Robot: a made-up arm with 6 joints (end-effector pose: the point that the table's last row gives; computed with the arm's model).
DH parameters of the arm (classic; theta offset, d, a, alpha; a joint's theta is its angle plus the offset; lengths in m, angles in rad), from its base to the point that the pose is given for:
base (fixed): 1.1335 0 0.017 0
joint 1: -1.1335 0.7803 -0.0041 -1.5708
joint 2: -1.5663 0 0.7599 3.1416
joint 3: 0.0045 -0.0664 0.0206 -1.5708
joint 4: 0 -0.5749 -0.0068 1.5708
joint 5: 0 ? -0.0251 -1.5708
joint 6: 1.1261 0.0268 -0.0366 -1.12
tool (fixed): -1.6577 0.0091 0 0
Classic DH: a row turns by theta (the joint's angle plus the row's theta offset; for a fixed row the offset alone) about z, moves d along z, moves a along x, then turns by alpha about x.
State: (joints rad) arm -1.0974 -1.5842 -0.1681 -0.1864 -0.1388 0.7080
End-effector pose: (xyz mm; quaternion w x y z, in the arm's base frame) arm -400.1 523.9 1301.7 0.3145 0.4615 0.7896 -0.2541
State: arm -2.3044 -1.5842 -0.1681 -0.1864 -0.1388 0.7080
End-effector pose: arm 337.5 577.0 1301.7 0.1148 0.8281 0.3883 -0.3877
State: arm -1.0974 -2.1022 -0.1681 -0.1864 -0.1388 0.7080
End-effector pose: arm -479.8 679.6 919.2 0.5014 0.4041 0.6687 -0.3717
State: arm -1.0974 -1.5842 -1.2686 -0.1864 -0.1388 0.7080
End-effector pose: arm -216.8 166.1 900.8 0.1349 -0.4792 -0.8663 -0.0409
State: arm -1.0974 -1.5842 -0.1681 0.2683 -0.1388 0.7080
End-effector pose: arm -448.9 602.1 1316.0 0.2328 0.6126 0.6722 -0.3443
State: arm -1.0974 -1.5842 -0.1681 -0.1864 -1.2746 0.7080
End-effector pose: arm -425.2 556.0 1310.2 0.1868 -0.4273 -0.8843 0.0250
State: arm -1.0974 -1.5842 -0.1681 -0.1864 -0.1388 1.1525
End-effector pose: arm -406.1 538.6 1306.4 0.2264 0.5925 0.6811 -0.3657
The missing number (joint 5, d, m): 0.1679
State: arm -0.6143 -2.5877 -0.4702 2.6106 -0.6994 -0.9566
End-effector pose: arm -525.7 626.1 502.4 0.6790 0.6870 0.2421 -0.0918
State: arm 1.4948 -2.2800 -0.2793 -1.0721 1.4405 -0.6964
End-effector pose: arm -68.5 -686.1 927.4 0.4052 -0.2932 -0.6104 0.6142
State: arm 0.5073 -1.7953 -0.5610 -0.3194 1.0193 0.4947
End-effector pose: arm -346.1 -309.7 1137.2 0.7263 -0.2071 0.5812 0.3031
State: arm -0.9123 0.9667 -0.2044 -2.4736 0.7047 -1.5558
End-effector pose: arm 695.9 -510.5 662.3 0.8891 0.2448 -0.2779 0.2689
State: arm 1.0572 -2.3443 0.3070 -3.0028 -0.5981 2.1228
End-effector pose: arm -702.6 -766.6 534.6 0.7696 -0.5836 -0.1867 0.1797
